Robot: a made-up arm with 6 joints. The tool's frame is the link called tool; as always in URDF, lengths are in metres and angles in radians. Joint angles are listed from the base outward. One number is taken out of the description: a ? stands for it. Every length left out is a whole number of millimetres.
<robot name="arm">
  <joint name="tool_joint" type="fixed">
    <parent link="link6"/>
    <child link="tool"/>
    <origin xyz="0 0 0" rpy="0 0 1.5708"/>
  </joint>
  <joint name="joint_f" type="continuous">
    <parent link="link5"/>
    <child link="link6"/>
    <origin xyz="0 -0.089 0" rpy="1.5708 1.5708 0"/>
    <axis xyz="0 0 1"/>
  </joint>
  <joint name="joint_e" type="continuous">
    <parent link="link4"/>
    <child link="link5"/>
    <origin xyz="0 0 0" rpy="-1.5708 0 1.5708"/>
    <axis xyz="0 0 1"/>
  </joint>
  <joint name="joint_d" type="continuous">
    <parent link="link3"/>
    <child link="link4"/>
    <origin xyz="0.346 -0.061 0" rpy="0.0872 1.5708 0"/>
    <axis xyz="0 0 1"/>
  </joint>
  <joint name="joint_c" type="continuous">
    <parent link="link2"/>
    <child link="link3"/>
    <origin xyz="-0.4 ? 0"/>
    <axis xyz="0 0 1"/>
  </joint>
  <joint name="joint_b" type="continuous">
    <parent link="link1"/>
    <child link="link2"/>
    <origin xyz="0 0 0" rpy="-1.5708 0 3.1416"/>
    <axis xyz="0 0 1"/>
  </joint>
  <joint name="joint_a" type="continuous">
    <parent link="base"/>
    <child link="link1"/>
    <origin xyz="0 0 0.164" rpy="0 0 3.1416"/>
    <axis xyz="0 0 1"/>
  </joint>
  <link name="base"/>
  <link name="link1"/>
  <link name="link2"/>
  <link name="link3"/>
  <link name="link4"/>
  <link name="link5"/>
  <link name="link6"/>
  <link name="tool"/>
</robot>
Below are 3 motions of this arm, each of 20 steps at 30 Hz.
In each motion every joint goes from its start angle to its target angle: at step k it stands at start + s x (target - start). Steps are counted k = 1, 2, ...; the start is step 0. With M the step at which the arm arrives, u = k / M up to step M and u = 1 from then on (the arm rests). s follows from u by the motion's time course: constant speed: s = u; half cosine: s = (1 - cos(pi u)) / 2; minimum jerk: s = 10 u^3 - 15 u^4 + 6 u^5.
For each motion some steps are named. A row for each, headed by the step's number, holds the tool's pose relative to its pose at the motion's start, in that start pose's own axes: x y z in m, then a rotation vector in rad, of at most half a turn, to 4 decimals.
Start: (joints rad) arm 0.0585 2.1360 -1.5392 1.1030 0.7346 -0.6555
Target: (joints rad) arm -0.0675 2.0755 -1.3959 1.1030 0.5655 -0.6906
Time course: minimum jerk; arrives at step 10
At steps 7, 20:
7: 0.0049 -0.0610 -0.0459 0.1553 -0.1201 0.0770
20: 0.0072 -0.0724 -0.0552 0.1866 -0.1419 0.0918

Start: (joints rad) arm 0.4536 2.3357 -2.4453 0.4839 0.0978 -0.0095
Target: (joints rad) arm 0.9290 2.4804 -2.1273 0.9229 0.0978 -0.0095
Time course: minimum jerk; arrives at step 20
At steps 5, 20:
5: 0.0398 0.0213 0.0061 -0.0249 0.0652 0.0518
20: 0.3785 0.2132 -0.0631 -0.1181 0.6598 0.3973

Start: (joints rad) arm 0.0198 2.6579 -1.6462 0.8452 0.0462 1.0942
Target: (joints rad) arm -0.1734 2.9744 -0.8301 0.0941 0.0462 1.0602
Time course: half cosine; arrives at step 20
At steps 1, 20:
1: -0.0020 -0.0028 0.0010 0.0063 -0.0033 -0.0036
20: -0.2105 -0.4299 -0.1038 1.1500 -0.0076 -0.4713

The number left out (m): -0.055
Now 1 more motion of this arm.
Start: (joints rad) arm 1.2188 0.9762 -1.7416 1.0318 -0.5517 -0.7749
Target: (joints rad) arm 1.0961 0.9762 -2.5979 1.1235 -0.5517 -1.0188
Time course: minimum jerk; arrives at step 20
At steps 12, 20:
12: -0.2420 0.0439 -0.0314 -0.0422 -0.5289 0.0819
20: -0.3408 0.0538 -0.0930 -0.0612 -0.7726 0.1241

